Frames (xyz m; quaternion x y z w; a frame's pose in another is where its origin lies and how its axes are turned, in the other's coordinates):
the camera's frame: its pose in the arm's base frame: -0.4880 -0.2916 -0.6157 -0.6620 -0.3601 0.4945 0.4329
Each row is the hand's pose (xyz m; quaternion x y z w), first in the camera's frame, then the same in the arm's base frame.
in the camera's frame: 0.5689 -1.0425 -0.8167 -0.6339 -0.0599 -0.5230 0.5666
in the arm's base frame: 0.3938 0.4273 0.2692 -0.4316 -0.8897 -0.1348 0.0627
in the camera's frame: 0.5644 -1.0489 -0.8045 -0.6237 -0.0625 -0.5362 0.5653
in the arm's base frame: 0.3806 0.4282 0.2750 -0.4203 -0.8941 -0.1358 0.0745
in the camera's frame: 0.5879 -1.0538 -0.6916 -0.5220 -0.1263 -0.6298 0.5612
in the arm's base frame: 0.2771 0.4758 0.2562 -0.3083 -0.9319 -0.0995 0.1633
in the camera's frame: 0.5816 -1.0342 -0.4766 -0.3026 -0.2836 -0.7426 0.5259
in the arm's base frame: 0.0687 0.5096 0.2109 -0.0715 -0.9534 0.0174 0.2925
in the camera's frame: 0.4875 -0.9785 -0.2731 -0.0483 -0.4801 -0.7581 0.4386
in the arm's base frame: -0.1490 0.4482 0.1637 0.1992 -0.8916 0.1892 0.3599
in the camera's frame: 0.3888 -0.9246 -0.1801 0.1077 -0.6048 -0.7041 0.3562
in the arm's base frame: -0.2611 0.3594 0.1348 0.3635 -0.8030 0.3105 0.3559
